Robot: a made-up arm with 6 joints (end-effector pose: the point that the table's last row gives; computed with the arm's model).
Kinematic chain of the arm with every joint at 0, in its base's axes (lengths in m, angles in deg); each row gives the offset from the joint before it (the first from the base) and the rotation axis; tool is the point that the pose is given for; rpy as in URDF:
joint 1: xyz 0 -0.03 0.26 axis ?
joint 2: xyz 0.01 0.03 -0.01 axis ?
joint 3: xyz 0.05 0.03 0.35 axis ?
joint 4: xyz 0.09 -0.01 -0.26 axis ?
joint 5: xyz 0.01 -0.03 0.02 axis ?
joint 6: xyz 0.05 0 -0.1 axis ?
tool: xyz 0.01 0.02 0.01 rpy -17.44 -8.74 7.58
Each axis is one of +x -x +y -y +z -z.
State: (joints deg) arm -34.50 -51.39 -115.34 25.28 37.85 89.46
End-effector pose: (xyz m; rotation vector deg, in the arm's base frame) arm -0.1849 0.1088 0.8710 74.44 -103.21 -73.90
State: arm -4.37 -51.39 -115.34 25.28 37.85 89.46
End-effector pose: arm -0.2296 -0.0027 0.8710 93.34 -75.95 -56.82
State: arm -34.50 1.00 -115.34 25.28 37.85 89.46
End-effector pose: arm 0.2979 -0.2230 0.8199 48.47 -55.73 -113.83
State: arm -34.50 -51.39 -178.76 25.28 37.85 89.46
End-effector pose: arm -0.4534 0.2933 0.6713 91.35 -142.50 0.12
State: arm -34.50 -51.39 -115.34 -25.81 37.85 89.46
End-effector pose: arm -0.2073 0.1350 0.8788 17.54 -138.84 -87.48
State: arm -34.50 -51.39 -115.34 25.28 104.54 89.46
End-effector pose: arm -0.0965 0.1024 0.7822 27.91 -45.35 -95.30
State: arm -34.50 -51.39 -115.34 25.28 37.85 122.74
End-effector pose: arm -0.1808 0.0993 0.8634 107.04 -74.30 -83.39
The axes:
joint 1: +z
joint 2: +y
joint 3: +y
joint 4: -z
joint 5: +y
joint 6: -z

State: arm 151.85 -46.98 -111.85 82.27 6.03 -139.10
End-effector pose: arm 0.1194 -0.1113 0.8556 -123.84 121.97 -1.08
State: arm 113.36 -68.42 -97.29 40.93 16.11 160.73
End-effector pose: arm 0.1233 -0.2921 0.7737 53.48 127.26 3.05
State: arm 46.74 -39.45 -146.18 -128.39 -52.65 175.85
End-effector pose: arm -0.3002 -0.1081 0.8062 94.30 -113.17 31.94
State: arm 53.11 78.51 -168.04 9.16 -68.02 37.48
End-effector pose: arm 0.3353 0.4351 0.4740 97.45 -111.53 -31.00
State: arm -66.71 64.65 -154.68 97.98 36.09 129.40
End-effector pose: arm 0.3229 -0.6479 0.3943 -114.06 -25.99 91.59
